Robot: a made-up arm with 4 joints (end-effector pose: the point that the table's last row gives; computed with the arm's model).
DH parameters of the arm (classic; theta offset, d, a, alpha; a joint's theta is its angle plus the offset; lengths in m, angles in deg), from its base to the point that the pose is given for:
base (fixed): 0 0 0 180
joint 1: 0 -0.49 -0.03 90
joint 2: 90 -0.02 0.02 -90
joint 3: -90 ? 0.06 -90
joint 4: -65.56 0 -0.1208 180
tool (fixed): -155.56 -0.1 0 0
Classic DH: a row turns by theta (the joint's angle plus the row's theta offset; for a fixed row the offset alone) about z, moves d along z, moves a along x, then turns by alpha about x.
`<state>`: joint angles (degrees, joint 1 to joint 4).
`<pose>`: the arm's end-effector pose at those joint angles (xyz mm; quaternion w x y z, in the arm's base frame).
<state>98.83 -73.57 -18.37 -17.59</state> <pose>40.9 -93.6 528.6 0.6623 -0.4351 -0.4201 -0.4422</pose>
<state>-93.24 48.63 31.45 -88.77</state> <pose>-62.0 -177.4 360.4 0.1270 0.2622 -0.3864 -0.8751</pose>
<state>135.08 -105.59 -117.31 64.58</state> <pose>61.2 -75.5 451.4 0.6165 0.1826 -0.6364 -0.4261</pose>
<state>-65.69 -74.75 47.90 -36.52</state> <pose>88.5 105.9 516.2 0.6478 -0.1725 -0.6181 0.4105</pose>
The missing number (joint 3, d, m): 0.05
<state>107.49 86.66 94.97 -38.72</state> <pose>-83.4 159.1 417.2 0.6913 0.2879 0.6478 0.1398</pose>
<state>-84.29 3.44 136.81 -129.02</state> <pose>205.0 -135.4 426.8 0.1322 0.8553 -0.3639 -0.3444</pose>
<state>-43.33 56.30 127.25 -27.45</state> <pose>95.2 -102.4 424.4 0.0745 -0.8113 0.0985 0.5714</pose>
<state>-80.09 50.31 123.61 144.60</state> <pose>98.8 -153.5 622.6 0.5616 0.1175 -0.8142 0.0886</pose>
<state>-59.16 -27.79 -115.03 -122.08</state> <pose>-84.9 -152.8 623.0 0.2082 -0.6312 0.5374 -0.5191</pose>
